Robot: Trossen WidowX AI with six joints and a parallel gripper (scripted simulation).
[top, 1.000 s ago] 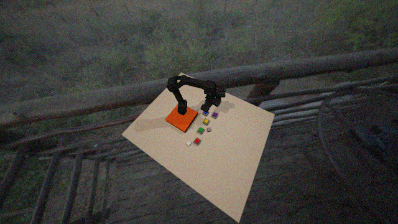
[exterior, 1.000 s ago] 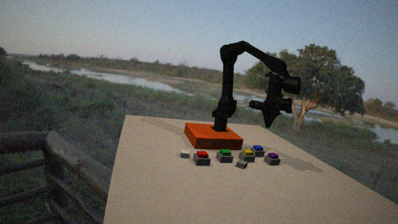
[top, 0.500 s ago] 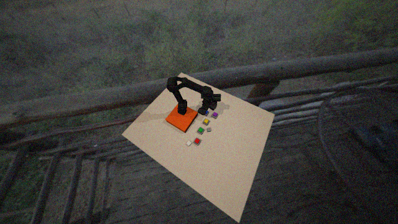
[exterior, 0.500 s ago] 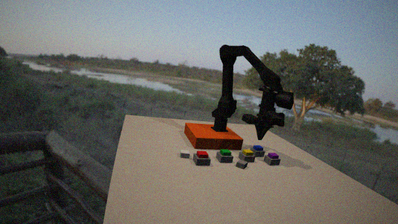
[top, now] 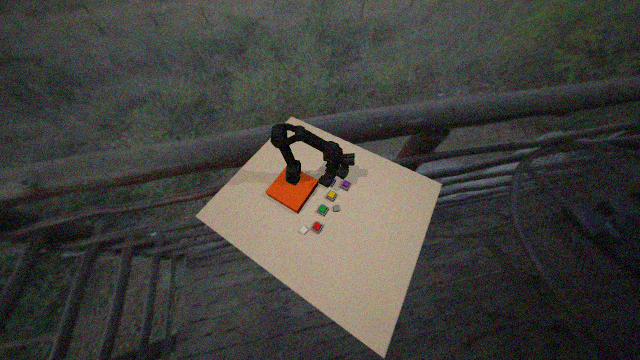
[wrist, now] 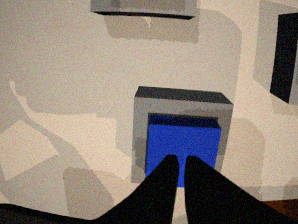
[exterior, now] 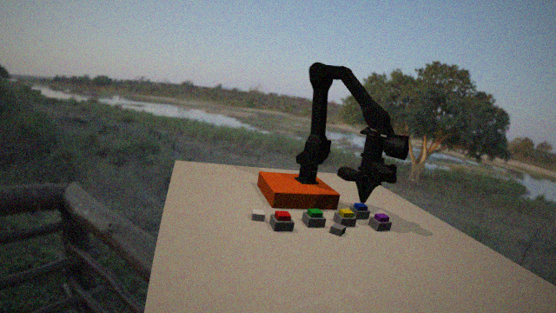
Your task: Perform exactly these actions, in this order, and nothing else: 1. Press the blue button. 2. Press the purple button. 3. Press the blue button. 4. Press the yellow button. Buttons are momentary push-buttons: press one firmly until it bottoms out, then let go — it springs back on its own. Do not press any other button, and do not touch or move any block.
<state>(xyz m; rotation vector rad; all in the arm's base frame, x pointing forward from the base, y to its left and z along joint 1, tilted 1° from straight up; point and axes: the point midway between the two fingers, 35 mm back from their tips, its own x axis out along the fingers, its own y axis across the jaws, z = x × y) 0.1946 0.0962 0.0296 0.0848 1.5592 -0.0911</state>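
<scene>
The yellow button lies 9 cm to the right of my gripper tip, 4 cm ahead of it and 1 cm below it. The rest, counted from my gripper tip: blue button: 1 cm below; grey block: 14 cm to the right, 9 cm ahead, 4 cm below; purple button: 9 cm ahead, 1 cm to the left, 1 cm below.
</scene>
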